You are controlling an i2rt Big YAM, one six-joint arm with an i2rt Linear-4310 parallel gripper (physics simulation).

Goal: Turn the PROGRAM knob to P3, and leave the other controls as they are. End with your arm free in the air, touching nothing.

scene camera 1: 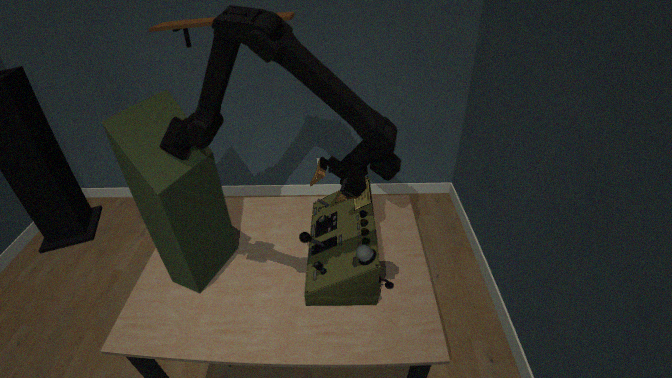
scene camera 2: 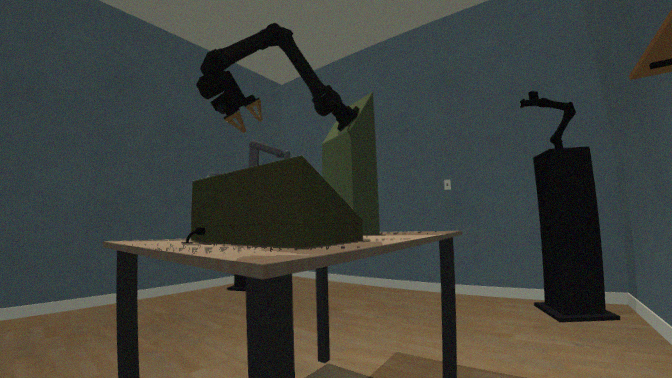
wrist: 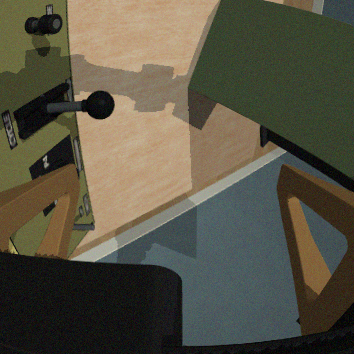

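Seen in the pictures: gripper, fingertip midpoint: (scene camera 1: 323, 192) (scene camera 2: 253, 126) (wrist: 177, 175); arm's base at its link origin: (scene camera 1: 177, 139) (scene camera 2: 349, 119).
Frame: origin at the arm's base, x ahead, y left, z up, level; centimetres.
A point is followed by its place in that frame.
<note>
The olive control console (scene camera 1: 341, 296) @(x 38.0, y -39.8, z -47.8 cm) (scene camera 2: 270, 205) @(x 64.4, y -7.4, z -43.8 cm) stands on the table. The PROGRAM knob's black plate (scene camera 1: 326, 224) @(x 44.0, y -10.6, z -41.8 cm) (wrist: 56, 154) @(x 42.3, y -11.5, z -44.0 cm) is on its sloped face. In the wrist view a finger covers the knob, and its pointer setting is too small to read in scene camera 1. The ball-ended CYCLE lever (scene camera 1: 305, 237) @(x 33.3, y -18.7, z -37.5 cm) (wrist: 100, 105) @(x 33.8, y -18.1, z -37.1 cm) stands beside the plate. My gripper (scene camera 1: 330, 185) @(x 37.9, y -28.1, z -13.2 cm) (scene camera 2: 252, 125) @(x 37.9, y -28.1, z -13.2 cm) (wrist: 177, 175) @(x 37.9, y -28.1, z -13.2 cm) is open and empty. It hangs in the air above the end of the console that bears the yellow note, apart from the console in scene camera 2.
A black toggle (scene camera 1: 319, 267) @(x 33.8, y -31.4, z -40.2 cm) (wrist: 44, 23) @(x 34.4, y -30.9, z -39.7 cm), a grey dome (scene camera 1: 365, 253) @(x 46.6, y -38.9, z -31.7 cm) and a column of dark buttons (scene camera 1: 364, 222) @(x 53.9, y -23.2, z -34.1 cm) are also on the console. A yellow note (scene camera 1: 363, 196) @(x 60.8, y -8.1, z -35.2 cm) is at its far end. A small crank (scene camera 1: 388, 284) @(x 56.7, y -38.4, z -52.6 cm) (scene camera 2: 199, 231) @(x 54.5, y -36.2, z -50.0 cm) sticks out behind. The green pedestal (scene camera 1: 195, 225) @(x -1.8, y -9.6, z -27.3 cm) (scene camera 2: 364, 170) @(x 4.9, y 6.8, z -25.8 cm) (wrist: 280, 80) @(x 2.9, y -4.7, z -31.3 cm) bears my arm.
</note>
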